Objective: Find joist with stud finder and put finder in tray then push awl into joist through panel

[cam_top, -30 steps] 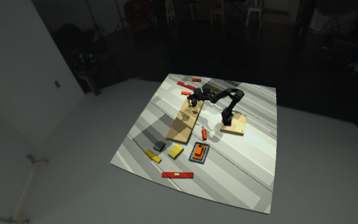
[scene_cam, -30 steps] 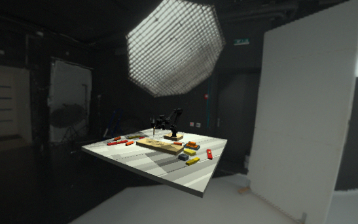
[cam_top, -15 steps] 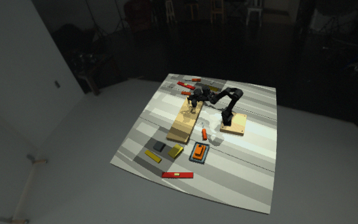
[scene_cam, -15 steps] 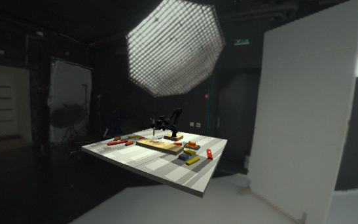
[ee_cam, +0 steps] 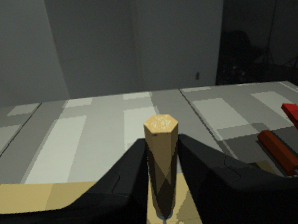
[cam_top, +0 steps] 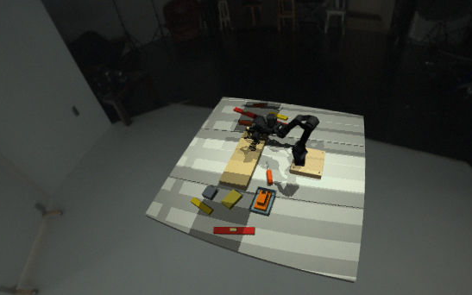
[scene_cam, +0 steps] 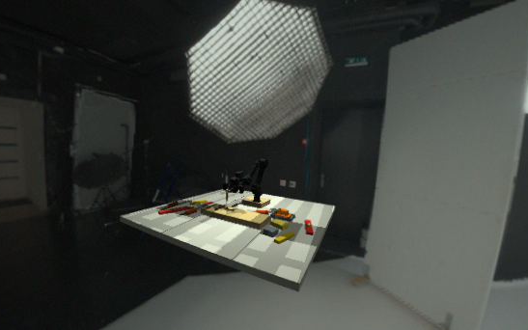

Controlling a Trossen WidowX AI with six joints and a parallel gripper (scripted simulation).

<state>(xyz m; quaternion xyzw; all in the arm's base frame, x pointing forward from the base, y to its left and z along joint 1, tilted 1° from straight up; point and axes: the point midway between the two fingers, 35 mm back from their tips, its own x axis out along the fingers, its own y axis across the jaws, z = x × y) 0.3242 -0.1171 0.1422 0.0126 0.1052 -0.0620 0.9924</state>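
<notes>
The awl is 6 cm below my gripper tip. Also, from my gripper tip: blue-grey tray 16 cm behind, 41 cm to the left, 17 cm below; stud finder 16 cm behind, 40 cm to the left, 14 cm below; yellow block 2 cm ahead, 43 cm to the left, 17 cm below.
</notes>
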